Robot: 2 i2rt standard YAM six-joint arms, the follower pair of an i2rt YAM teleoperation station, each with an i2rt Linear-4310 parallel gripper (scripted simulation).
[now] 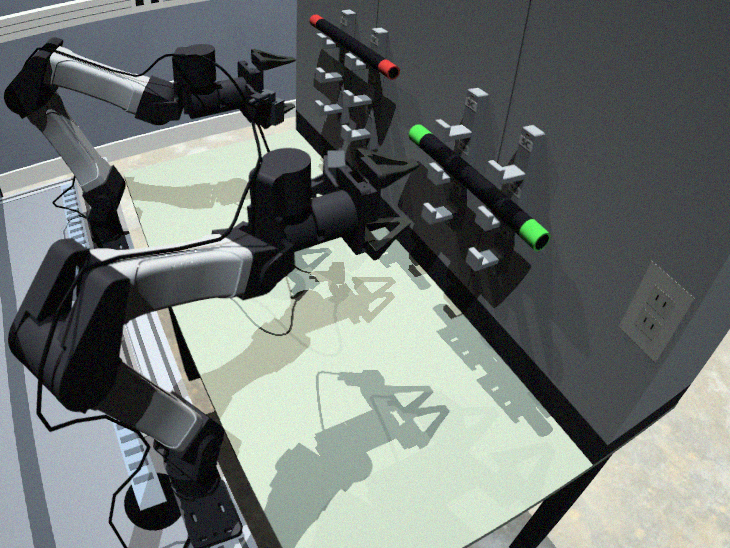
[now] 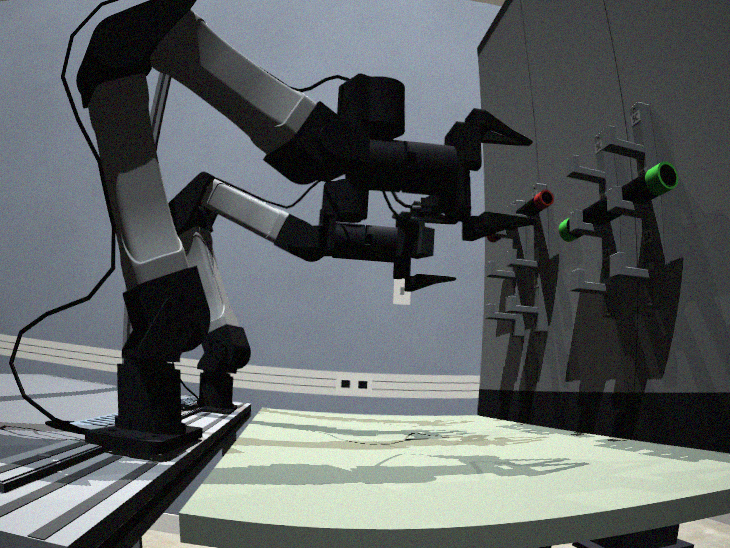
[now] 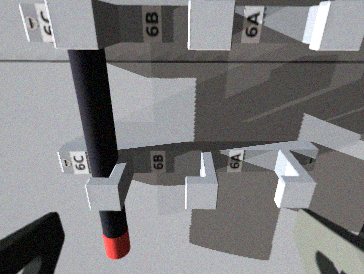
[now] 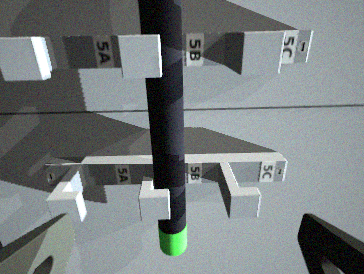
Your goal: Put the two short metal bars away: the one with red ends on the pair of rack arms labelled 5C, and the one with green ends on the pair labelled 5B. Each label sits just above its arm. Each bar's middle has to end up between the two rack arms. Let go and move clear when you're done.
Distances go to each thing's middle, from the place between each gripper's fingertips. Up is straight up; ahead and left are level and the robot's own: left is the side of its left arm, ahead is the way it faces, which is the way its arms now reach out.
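Labels:
The red-ended bar (image 1: 388, 69) is 12 cm ahead of my left hand and 6 cm above it. Measured from my left hand, the green-ended bar (image 1: 519, 221) is 40 cm to the right, 11 cm ahead and 1 cm below; the outlet plate (image 1: 654, 275) is 14 cm ahead and 73 cm to the right.
From my right hand (image 2: 533, 181), the red-ended bar is 400 mm to the left, 130 mm ahead and 60 mm above. The green-ended bar is 10 mm below my right hand, 120 mm ahead of it and 10 mm to the left of it. Outlet plate, from my right hand: 320 mm to the right, 150 mm ahead.

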